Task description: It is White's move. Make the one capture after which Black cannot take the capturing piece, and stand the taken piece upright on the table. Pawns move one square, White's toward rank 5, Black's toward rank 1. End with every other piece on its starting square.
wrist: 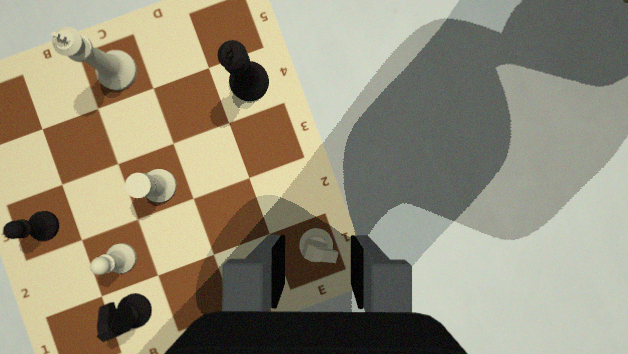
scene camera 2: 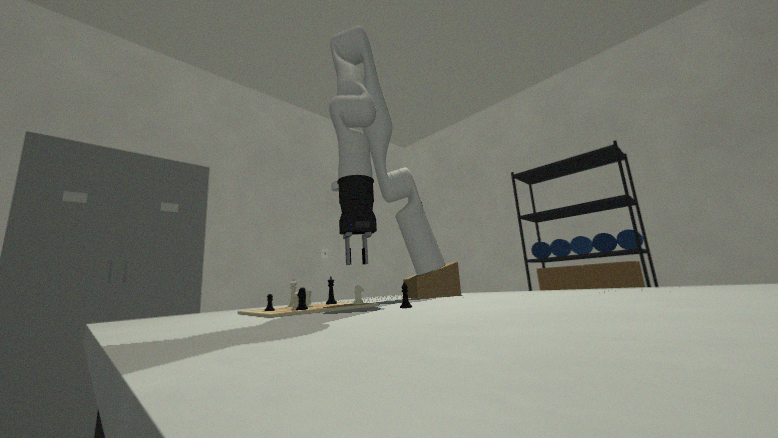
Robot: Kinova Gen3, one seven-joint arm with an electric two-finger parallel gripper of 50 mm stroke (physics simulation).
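Frame: origin at the arm's base, x right, y ahead, z up, level; centimetres.
Seen in the pictures: gripper, fingertip midpoint: (wrist: 317, 259) (scene camera 2: 357, 264); arm's base, origin of the base link: (scene camera 2: 431, 270).
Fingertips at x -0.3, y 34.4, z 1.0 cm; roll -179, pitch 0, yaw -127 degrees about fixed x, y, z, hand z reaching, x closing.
Offsets run from my fingertips to a thing's top centre. "spot": to the spot under its first point. Level surfaces: height alone.
My gripper (scene camera 2: 357, 255) (wrist: 317, 259) is open and empty, well above the white knight @[dx -0.4, dy +0.3, dz -4.3 cm] (scene camera 2: 358, 294) (wrist: 317, 246), which stands upright on E1. A black bishop @[dx -14.2, dy +3.7, dz -4.5 cm] (scene camera 2: 405, 294) stands upright on the table beside the board @[spot: dx +1.2, dy -2.4, dz -8.2 cm] (wrist: 336, 200). The black king @[dx +10.7, dy -2.5, dz -1.9 cm] (scene camera 2: 331, 291) (wrist: 249, 81) stands on E4, the white king @[dx +16.4, dy +3.9, dz -1.9 cm] (scene camera 2: 292, 293) (wrist: 116, 70) on C5. The white rook @[dx +8.7, dy +6.1, dz -4.9 cm] (wrist: 161, 186) stands on C3, the white pawn @[dx +6.5, dy +10.8, dz -5.1 cm] (wrist: 121, 258) on B2. The black pawn @[dx +11.1, dy +13.6, dz -5.1 cm] (scene camera 2: 269, 303) (wrist: 44, 226) is on A3, the black knight @[dx +3.4, dy +12.1, dz -4.3 cm] (scene camera 2: 301, 298) (wrist: 136, 310) on B1, partly hiding a white piece in the scene view.
The arm's wooden base block (scene camera 2: 435, 282) is behind the bishop on the white table @[dz -8.8 cm] (scene camera 2: 435, 369). A shelf rack (scene camera 2: 577, 209) with blue balls stands at the back right, and a grey cabinet (scene camera 2: 108, 233) at the left. The arm's shadow crosses the board's right side.
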